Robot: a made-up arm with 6 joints. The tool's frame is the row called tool.
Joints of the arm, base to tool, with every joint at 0 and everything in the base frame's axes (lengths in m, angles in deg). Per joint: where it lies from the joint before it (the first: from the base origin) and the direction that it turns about. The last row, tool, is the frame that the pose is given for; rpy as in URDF.
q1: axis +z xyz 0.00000 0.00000 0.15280
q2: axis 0.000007 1 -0.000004 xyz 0.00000 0.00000 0.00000
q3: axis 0.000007 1 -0.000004 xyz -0.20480 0.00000 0.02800
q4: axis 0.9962 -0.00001 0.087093 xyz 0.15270 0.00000 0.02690
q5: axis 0.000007 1 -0.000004 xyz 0.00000 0.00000 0.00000
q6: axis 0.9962 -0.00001 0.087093 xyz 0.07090 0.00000 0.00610
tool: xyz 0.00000 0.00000 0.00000 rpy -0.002 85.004 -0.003
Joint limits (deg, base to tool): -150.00..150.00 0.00..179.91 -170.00..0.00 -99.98..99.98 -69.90..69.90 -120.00..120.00
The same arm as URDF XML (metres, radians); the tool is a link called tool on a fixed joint. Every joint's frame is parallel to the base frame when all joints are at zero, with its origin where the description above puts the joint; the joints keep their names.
<robot name="arm">
  <joint name="q1" type="revolute">
    <parent link="base"/>
    <child link="link1"/>
    <origin xyz="0 0 0.1528"/>
    <axis xyz="0 0 1"/>
    <limit lower="-2.618" upper="2.618"/>
  </joint>
  <joint name="q2" type="revolute">
    <parent link="link1"/>
    <child link="link2"/>
    <origin xyz="0 0 0"/>
    <axis xyz="0 1 0"/>
    <limit lower="0" upper="3.14"/>
  </joint>
  <joint name="q3" type="revolute">
    <parent link="link2"/>
    <child link="link3"/>
    <origin xyz="-0.2048 0 0.028"/>
    <axis xyz="0 1 0"/>
    <limit lower="-2.9671" upper="0"/>
  </joint>
  <joint name="q4" type="revolute">
    <parent link="link3"/>
    <child link="link4"/>
    <origin xyz="0.1527 0 0.0269"/>
    <axis xyz="0.9962 0 0.0871"/>
    <limit lower="-1.745" upper="1.745"/>
  </joint>
  <joint name="q5" type="revolute">
    <parent link="link4"/>
    <child link="link5"/>
    <origin xyz="0 0 0"/>
    <axis xyz="0 1 0"/>
    <limit lower="-1.22" upper="1.22"/>
  </joint>
  <joint name="q6" type="revolute">
    <parent link="link5"/>
    <child link="link6"/>
    <origin xyz="0.0709 0 0.0061"/>
    <axis xyz="0.9962 0 0.0871"/>
    <limit lower="-2.0944" upper="2.0944"/>
  </joint>
  <joint name="tool_joint" type="fixed">
    <parent link="link6"/>
    <child link="tool"/>
    <origin xyz="0 0 0" rpy="0 1.4836 -0.0001"/>
  </joint>
  <link name="base"/>
  <link name="link1"/>
  <link name="link2"/>
  <link name="link3"/>
  <link name="link4"/>
  <link name="link5"/>
  <link name="link6"/>
  <link name="tool"/>
</robot>

